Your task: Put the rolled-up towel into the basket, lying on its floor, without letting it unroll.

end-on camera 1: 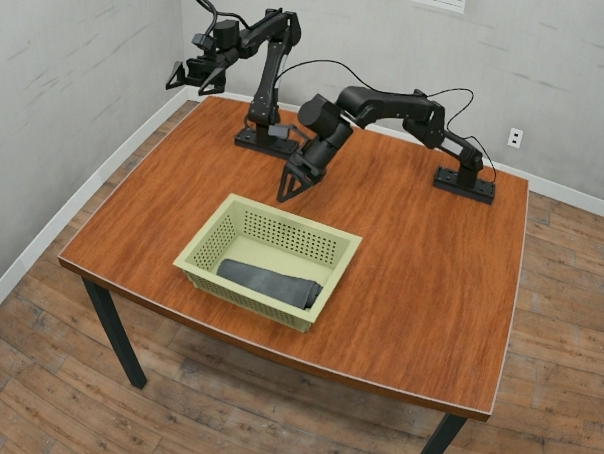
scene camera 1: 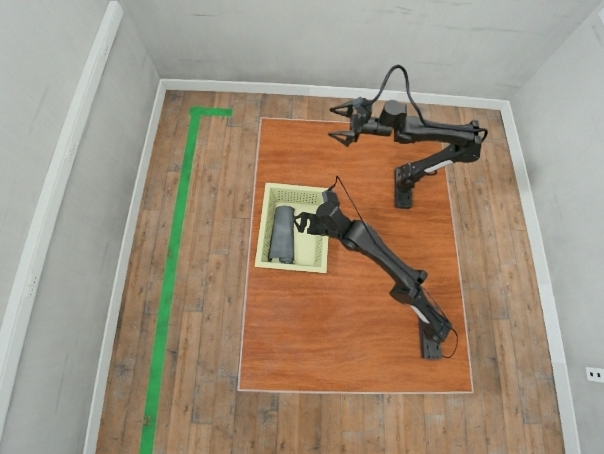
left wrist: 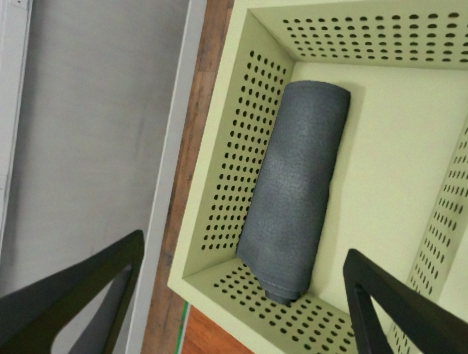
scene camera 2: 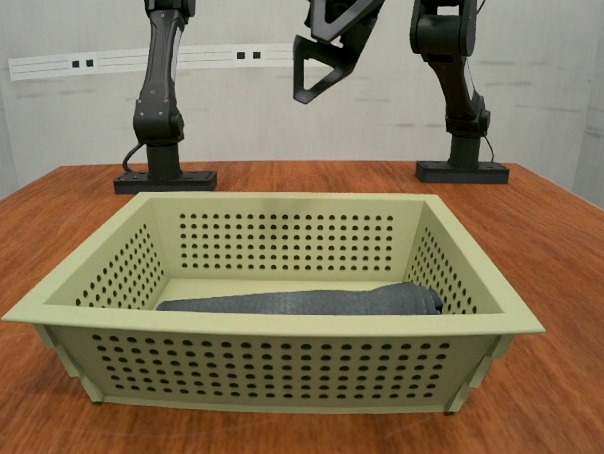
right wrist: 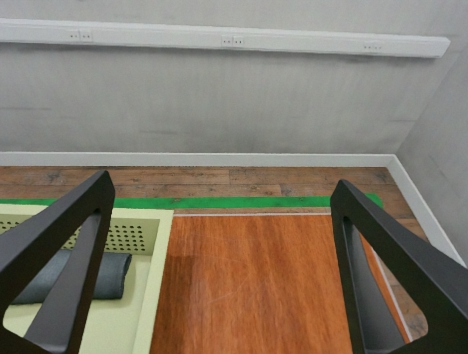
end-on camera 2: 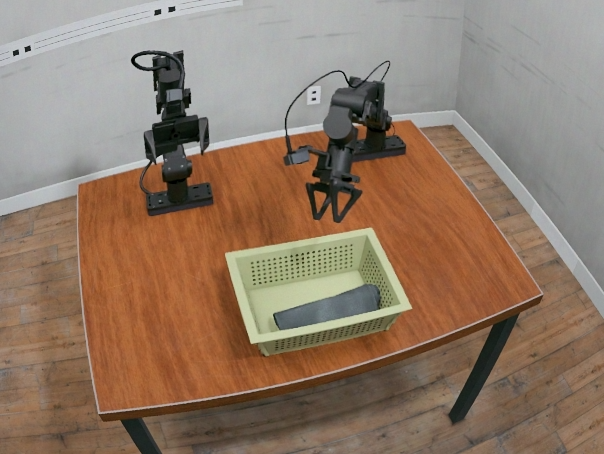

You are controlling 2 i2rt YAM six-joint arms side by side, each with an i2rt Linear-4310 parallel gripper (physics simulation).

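Observation:
The rolled grey towel [scene camera 1: 283, 232] [scene camera 2: 310, 301] [end-on camera 1: 265, 282] [end-on camera 2: 327, 307] [left wrist: 300, 180] [right wrist: 110, 275] lies inside the pale green basket [scene camera 1: 291, 268] [scene camera 2: 270, 322] [end-on camera 1: 296, 218] [end-on camera 2: 330, 325] [left wrist: 202, 165] [right wrist: 159, 270], on its floor along one long wall. It is still a roll, with layered edges showing at its lower end in the left wrist view. My left gripper [scene camera 1: 298, 223] [scene camera 2: 315, 70] [end-on camera 2: 327, 219] [left wrist: 244, 248] is open and empty, above the basket and apart from the towel. My right gripper [scene camera 1: 331, 121] [end-on camera 1: 184, 90] [end-on camera 2: 178, 156] [right wrist: 225, 184] is open and empty, raised away from the basket.
The basket stands on the brown wooden table [scene camera 1: 320, 345] [end-on camera 1: 425, 300] [end-on camera 2: 165, 320], near the table's front edge in the end-on views. Both arm bases [end-on camera 1: 265, 145] [end-on camera 1: 465, 189] stand along the far edge there. Green tape [scene camera 1: 167, 280] runs along the floor.

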